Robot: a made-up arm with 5 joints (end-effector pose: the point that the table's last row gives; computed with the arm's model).
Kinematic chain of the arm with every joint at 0, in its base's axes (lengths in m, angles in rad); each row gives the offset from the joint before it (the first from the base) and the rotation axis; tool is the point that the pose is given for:
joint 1: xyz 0 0 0.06 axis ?
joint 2: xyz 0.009 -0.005 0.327 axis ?
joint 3: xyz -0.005 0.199 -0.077 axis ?
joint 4: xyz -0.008 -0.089 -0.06 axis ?
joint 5: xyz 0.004 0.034 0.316 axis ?
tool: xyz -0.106 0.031 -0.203
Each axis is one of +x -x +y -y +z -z.
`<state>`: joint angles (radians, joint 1 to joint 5).
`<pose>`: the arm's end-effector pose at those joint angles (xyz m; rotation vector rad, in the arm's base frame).
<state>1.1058 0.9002 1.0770 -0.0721 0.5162</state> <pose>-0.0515 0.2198 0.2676 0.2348 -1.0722 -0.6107</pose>
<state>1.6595 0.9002 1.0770 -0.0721 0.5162</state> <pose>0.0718 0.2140 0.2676 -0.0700 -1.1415 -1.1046</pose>
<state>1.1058 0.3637 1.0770 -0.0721 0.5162</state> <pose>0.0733 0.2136 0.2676 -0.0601 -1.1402 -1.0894</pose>
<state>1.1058 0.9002 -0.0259 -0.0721 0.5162</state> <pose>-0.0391 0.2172 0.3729 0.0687 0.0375 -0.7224</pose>
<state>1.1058 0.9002 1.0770 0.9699 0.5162</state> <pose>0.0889 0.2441 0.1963 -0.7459 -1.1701 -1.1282</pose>
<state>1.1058 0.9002 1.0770 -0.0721 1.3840</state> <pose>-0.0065 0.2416 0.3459 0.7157 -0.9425 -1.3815</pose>
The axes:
joint 1: -z
joint 2: +z
joint 3: -y
joint 4: -x
joint 5: -z

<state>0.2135 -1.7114 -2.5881 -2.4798 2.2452</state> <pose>0.0172 0.1234 0.3405 -0.4346 -0.7405 -0.7838</pose>
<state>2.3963 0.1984 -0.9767 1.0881 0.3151</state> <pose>0.2757 -0.0424 0.3369 0.1362 1.4882 -1.5808</pose>
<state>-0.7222 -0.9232 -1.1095 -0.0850 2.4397</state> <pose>0.1352 0.1593 0.2496 -1.2874 0.7371 -2.3295</pose>
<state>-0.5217 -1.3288 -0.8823 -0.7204 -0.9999</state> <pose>-0.0270 0.0486 0.3772 1.0740 -0.0064 -0.1436</pose>
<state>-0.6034 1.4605 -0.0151 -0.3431 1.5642</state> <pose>-0.1802 -0.0756 0.4032 -0.0981 0.3328 0.4921</pose>
